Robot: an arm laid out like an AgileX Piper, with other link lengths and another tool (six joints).
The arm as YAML. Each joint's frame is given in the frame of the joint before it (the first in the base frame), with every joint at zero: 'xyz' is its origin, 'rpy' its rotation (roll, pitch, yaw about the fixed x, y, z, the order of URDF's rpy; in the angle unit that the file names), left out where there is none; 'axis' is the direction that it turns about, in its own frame. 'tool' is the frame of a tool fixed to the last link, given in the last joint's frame.
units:
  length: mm
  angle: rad
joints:
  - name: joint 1
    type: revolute
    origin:
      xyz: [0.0, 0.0, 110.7]
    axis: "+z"
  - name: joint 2
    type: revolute
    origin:
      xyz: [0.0, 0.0, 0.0]
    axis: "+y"
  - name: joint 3
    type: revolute
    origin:
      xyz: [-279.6, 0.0, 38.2]
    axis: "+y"
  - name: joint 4
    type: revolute
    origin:
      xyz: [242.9, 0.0, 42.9]
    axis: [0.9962, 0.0, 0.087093]
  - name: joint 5
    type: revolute
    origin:
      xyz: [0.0, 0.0, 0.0]
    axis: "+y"
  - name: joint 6
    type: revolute
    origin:
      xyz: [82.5, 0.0, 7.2]
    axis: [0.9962, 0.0, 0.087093]
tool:
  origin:
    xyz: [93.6, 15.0, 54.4]
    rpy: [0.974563, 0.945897, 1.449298]
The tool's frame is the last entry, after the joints.
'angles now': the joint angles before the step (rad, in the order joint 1, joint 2, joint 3, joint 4, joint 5, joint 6). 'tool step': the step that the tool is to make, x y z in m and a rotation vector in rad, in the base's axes. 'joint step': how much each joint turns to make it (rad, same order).
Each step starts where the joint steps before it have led.
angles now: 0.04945, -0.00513, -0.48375, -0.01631, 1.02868, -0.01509
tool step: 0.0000, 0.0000, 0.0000, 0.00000, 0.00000, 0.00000
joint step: 0.00000, 0.00000, 0.00000, 0.00000, 0.00000, 0.00000
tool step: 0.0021, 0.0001, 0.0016, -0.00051, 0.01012, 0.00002
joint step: 0.00009, 0.02021, -0.00895, -0.00009, -0.00112, 0.00008
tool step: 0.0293, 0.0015, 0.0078, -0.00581, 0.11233, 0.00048
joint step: 0.00056, 0.21327, -0.06744, -0.00055, -0.03335, 0.00062
